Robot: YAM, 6 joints.
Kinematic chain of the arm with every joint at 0, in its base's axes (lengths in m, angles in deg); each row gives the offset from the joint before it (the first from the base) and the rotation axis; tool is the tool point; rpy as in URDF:
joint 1: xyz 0 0 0.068 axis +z
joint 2: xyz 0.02 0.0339 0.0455 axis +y
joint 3: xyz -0.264 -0.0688 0 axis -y
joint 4: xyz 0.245 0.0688 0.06 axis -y
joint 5: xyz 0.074 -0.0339 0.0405 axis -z
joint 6: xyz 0.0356 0 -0.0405 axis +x
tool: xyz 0 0 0 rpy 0 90 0
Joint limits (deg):
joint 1: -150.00..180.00
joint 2: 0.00..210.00
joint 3: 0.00..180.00
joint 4: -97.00..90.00
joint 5: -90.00..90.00
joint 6: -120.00..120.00
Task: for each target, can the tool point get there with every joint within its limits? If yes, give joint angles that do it. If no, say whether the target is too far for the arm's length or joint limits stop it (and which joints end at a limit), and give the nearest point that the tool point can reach.
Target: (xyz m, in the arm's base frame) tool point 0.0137 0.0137 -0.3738
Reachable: no: joint limits stop it (at a limit: joint 2) | nearest point 0.0371 0.0371 -0.3225 | short by 0.061 m
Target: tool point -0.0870 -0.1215 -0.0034
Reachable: yes | joints -112.95 145.00 40.35 -64.77 66.81 -89.00
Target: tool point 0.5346 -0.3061 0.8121
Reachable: no: too far | nearest point 0.3699 -0.2118 0.5896 | short by 0.292 m
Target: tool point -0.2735 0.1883 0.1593
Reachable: yes | joints 141.04 116.31 79.31 -75.42 -45.84 -53.52
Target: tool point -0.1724 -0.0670 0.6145
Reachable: yes | joints 31.89 38.72 113.28 17.62 -73.97 42.32
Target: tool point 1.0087 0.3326 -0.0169
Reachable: no: too far | nearest point 0.6088 0.2007 0.0358 | short by 0.424 m
